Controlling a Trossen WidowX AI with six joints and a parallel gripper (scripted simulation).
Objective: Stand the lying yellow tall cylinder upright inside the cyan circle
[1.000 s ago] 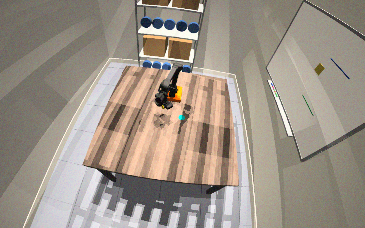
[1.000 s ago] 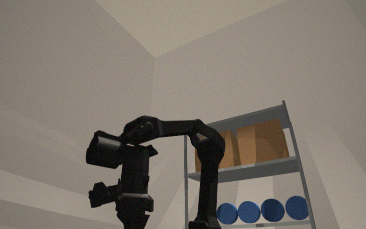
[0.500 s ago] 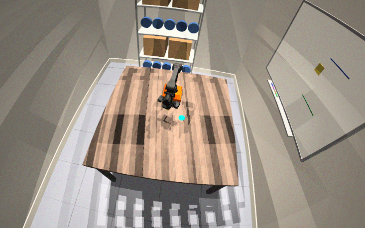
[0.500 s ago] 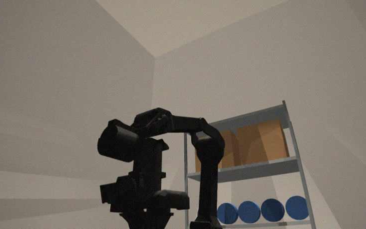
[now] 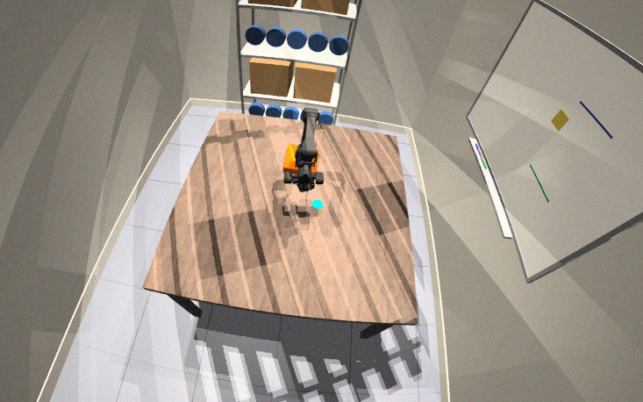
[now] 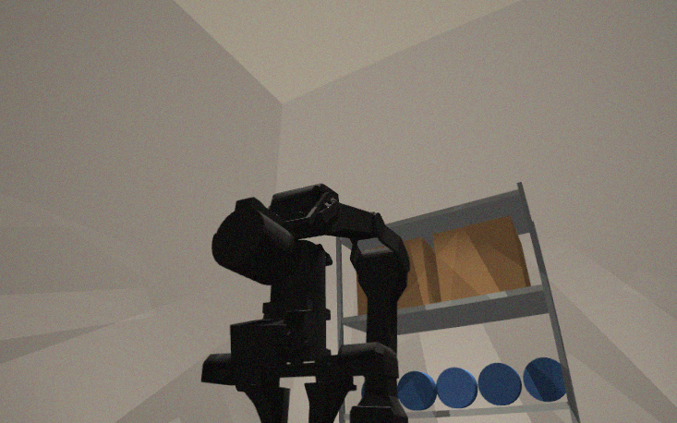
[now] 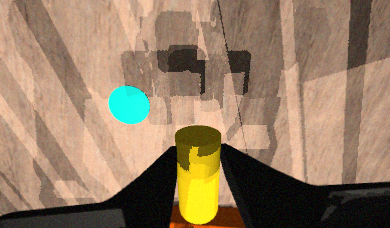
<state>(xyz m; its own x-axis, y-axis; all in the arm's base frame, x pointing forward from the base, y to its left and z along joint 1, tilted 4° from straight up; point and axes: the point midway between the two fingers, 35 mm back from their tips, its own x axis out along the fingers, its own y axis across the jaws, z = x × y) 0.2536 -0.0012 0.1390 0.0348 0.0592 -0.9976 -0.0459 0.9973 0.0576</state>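
The yellow cylinder lies 2 cm behind my gripper tip. The rest, counted from my gripper tip: cyan circle: 9 cm to the left, 13 cm below.
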